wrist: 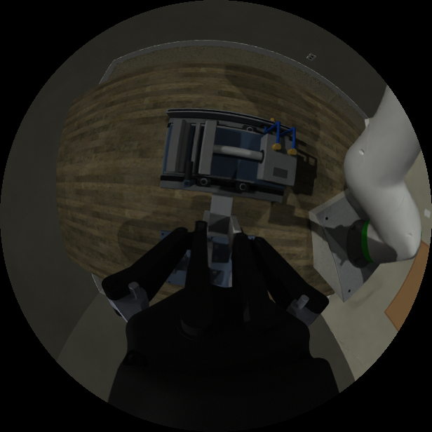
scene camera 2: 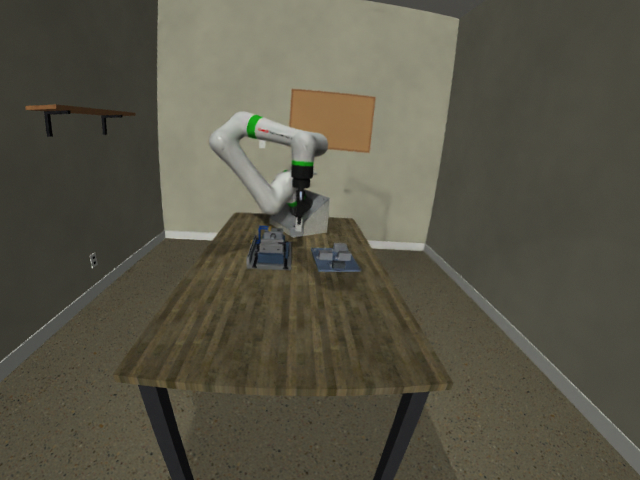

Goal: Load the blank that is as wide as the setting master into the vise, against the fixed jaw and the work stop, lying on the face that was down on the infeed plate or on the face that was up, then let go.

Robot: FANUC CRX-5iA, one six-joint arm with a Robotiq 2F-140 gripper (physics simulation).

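Frame: origin at the arm's base, x ahead, y left, z up, level; millimetres.
Seen in the pictures: gripper, fingertip midpoint: (scene camera 2: 298, 229).
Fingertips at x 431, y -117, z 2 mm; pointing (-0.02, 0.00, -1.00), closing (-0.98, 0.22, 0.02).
Pixels of each thing's top centre, then the offset from my fingertips to it. "*": a spot on its surface instead. Level surfaces: height alone.
- vise, top centre: (scene camera 2: 271, 235) 33 mm back, 117 mm right, 38 mm down
- blue infeed plate, surface spot: (scene camera 2: 352, 266) * 145 mm ahead, 222 mm left, 129 mm down
- wooden table, surface height: 137 mm down
My gripper (scene camera 2: 299, 220) (wrist: 218, 220) points down and is shut on a light grey blank (scene camera 2: 298, 226) (wrist: 220, 222). The blank hangs above the table, between the vise and the infeed plate in scene camera 2. The vise (scene camera 2: 270, 248) (wrist: 225, 167), with grey jaws and a blue bed, stands to the left in scene camera 2 and beyond the fingertips in the wrist view. No block shows between its jaws. The blue infeed plate (scene camera 2: 352, 266) (wrist: 178, 276) carries several grey blocks (scene camera 2: 325, 255); fingers partly hide it in the wrist view. I cannot tell which block is the setting master.
Blue bent rods with orange tips (wrist: 278, 135) rise at one end of the vise. The robot's grey base block (scene camera 2: 317, 219) (wrist: 327, 240) stands at the back of the wooden table (scene camera 2: 284, 320) (wrist: 110, 150). The arm's white links are above and beside it.
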